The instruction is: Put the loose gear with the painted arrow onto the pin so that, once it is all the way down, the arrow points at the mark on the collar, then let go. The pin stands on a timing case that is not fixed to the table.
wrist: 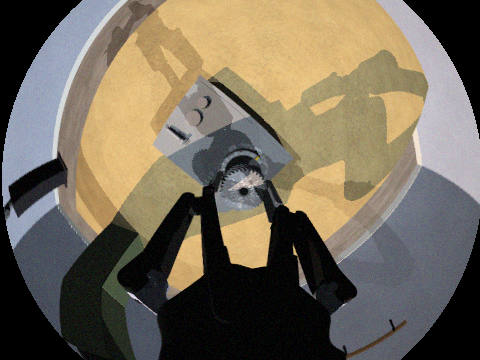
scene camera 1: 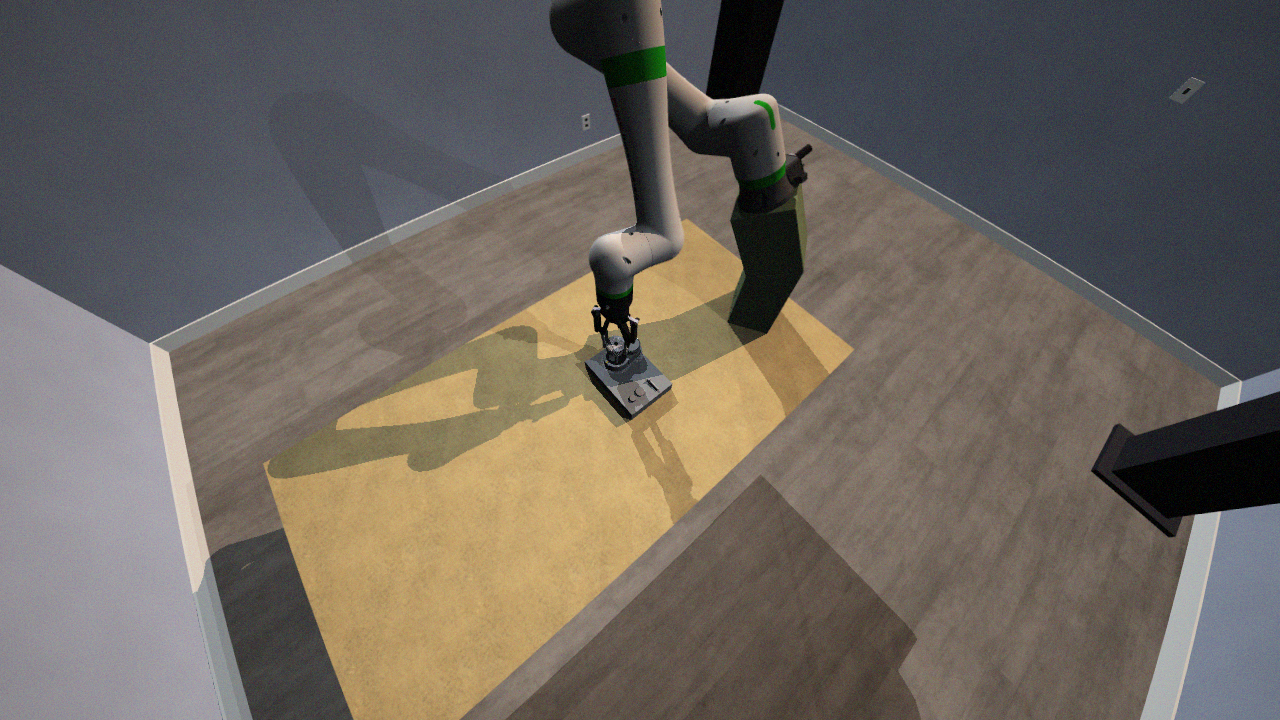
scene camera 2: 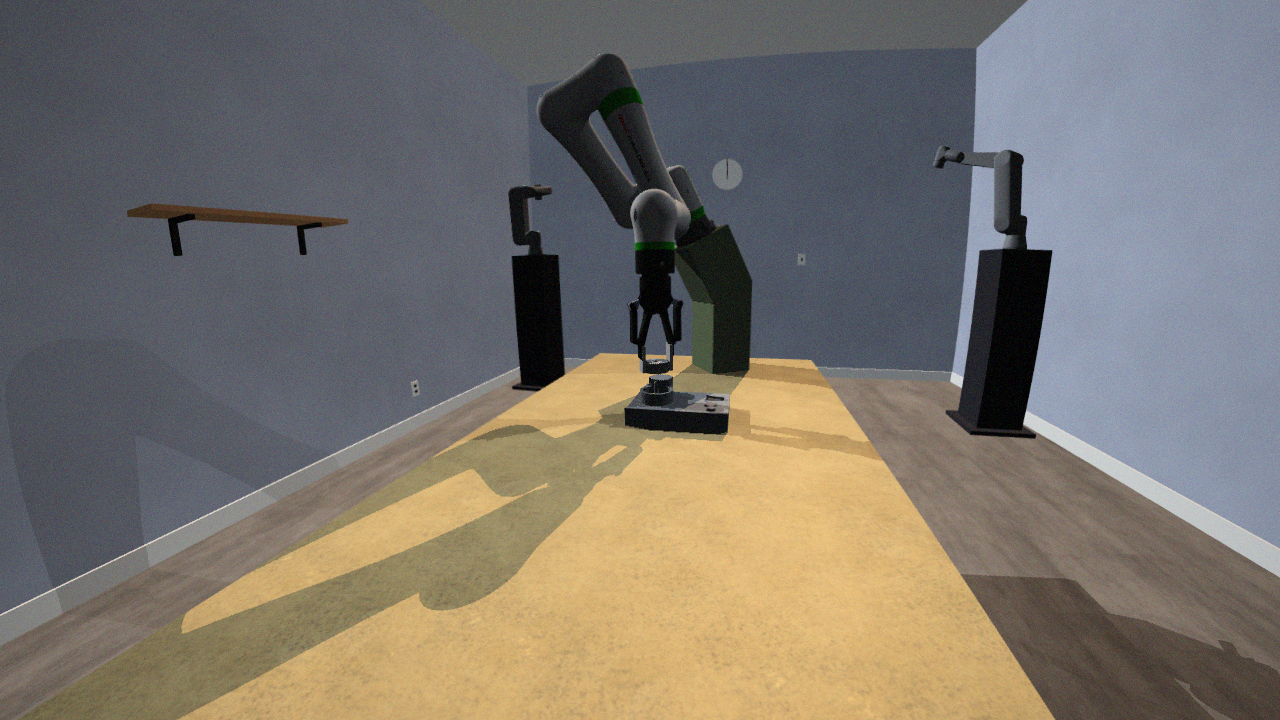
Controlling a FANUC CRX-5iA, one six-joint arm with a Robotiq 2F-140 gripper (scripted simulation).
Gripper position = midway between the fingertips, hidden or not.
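Scene camera 2 gives me my gripper [scene camera 2: 656,370] and a timing case [scene camera 2: 656,405]. On the wrist view there's a gear [wrist: 255,188], together with my gripper [wrist: 243,184] and the timing case [wrist: 227,136]. And scene camera 1 has the timing case [scene camera 1: 620,376] too, as well as my gripper [scene camera 1: 616,347].
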